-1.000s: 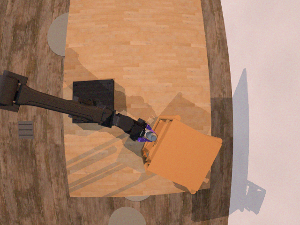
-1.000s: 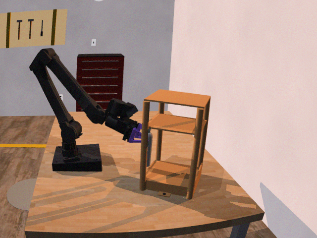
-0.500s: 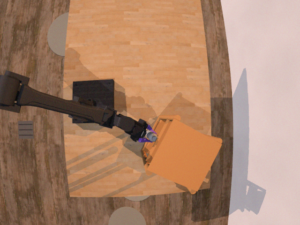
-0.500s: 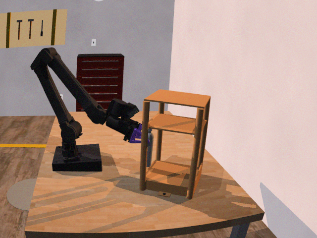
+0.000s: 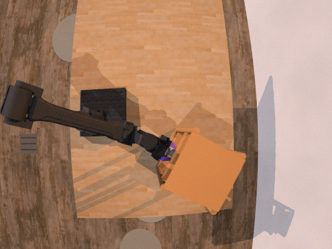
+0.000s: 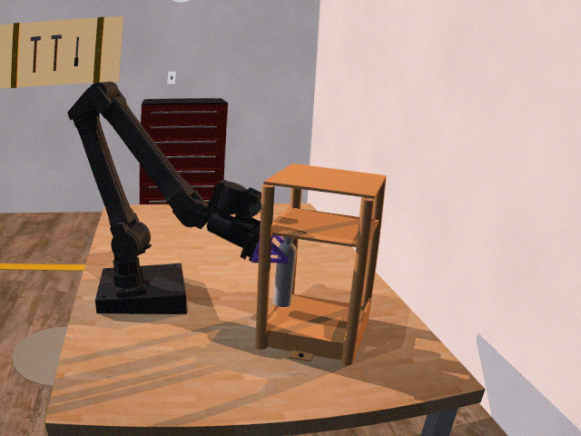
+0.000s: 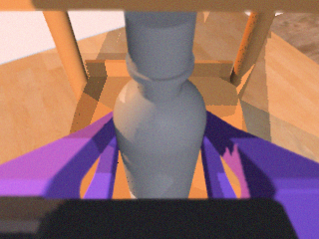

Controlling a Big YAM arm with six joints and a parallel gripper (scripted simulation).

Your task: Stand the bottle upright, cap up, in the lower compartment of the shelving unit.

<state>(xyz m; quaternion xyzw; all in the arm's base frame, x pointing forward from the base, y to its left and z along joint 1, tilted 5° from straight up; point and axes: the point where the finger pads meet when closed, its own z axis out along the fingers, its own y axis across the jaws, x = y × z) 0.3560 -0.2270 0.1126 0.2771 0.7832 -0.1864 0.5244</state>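
Right now my hand is right at the grey bottle. The rest, counted from my hand: shelving unit (6 cm ahead, 5 cm to the right).
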